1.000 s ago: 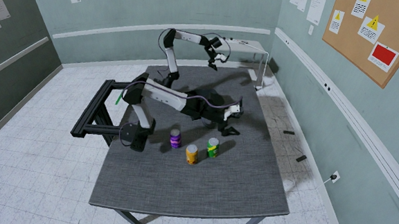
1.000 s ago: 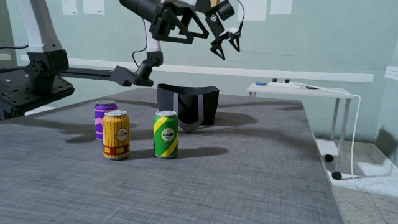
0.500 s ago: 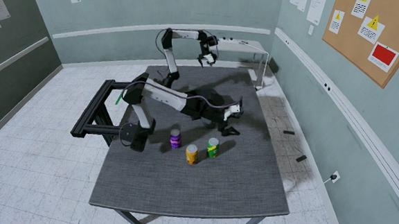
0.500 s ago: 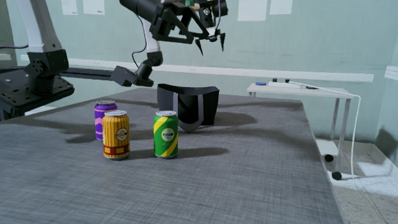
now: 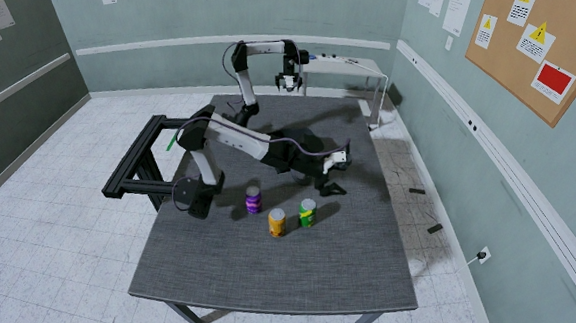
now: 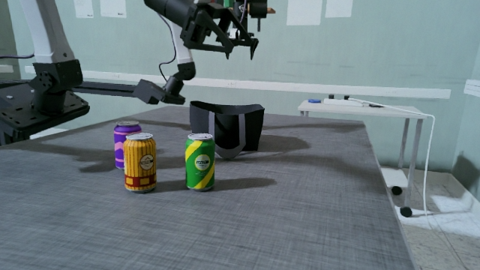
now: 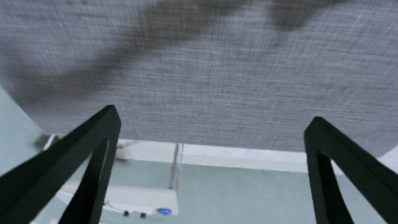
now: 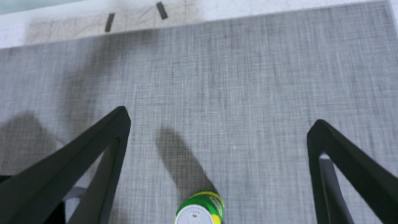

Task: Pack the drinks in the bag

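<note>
Now: the orange can 260 mm below my right hand, 220 mm behind it and 30 mm to the right of it. Also, from my right hand: purple can (340 mm behind, 260 mm below, 70 mm to the left); yellow can (260 mm below, 110 mm behind, 40 mm to the left).
</note>
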